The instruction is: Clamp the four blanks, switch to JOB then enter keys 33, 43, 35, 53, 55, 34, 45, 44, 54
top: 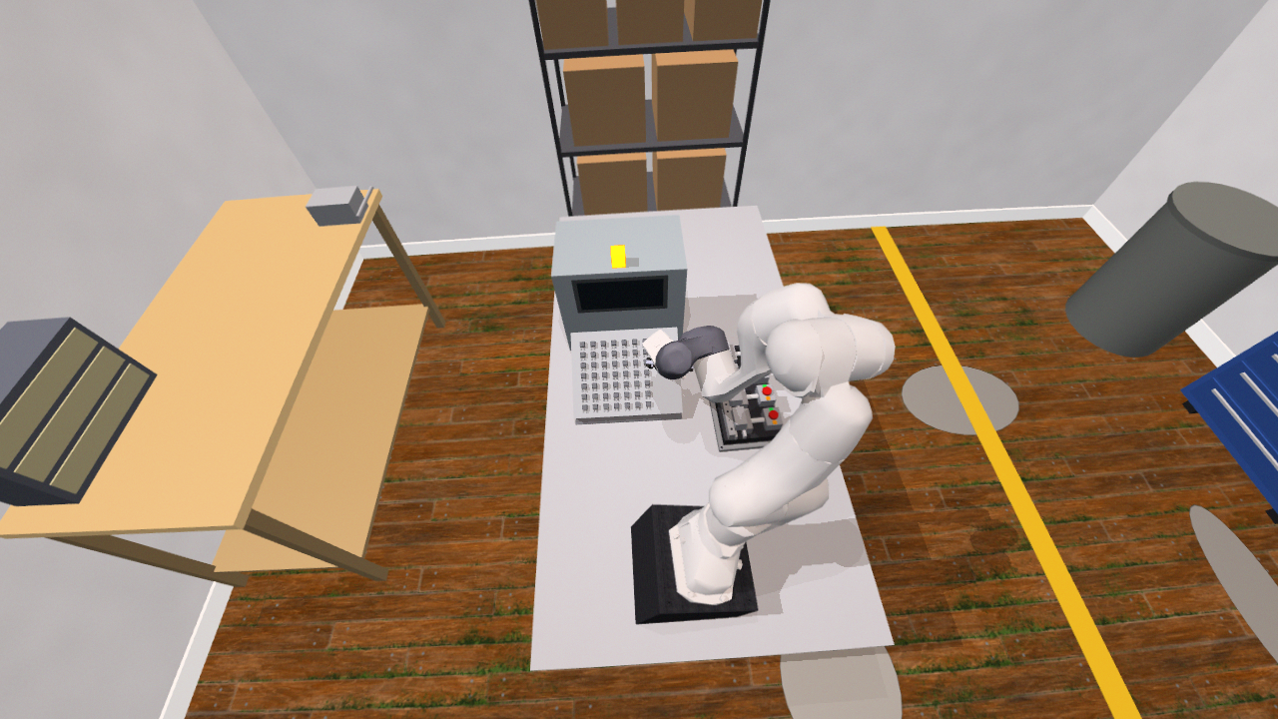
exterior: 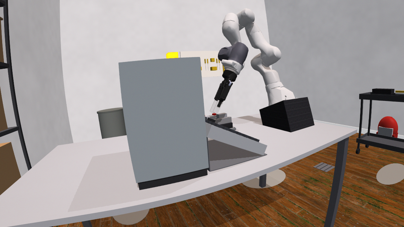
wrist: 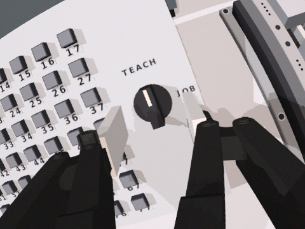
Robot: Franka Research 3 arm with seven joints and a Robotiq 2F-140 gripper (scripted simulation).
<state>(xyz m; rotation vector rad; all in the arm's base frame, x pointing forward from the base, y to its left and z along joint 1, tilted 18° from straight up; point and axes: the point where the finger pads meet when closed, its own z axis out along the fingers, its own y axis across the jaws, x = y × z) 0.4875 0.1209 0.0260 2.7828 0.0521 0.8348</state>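
My hand is 6 cm above the selector knob, 4 cm short of it and 1 cm to the right of it. From my hand the other things lie so: keypad 12 cm to the left, 11 cm below, 5 cm ahead.
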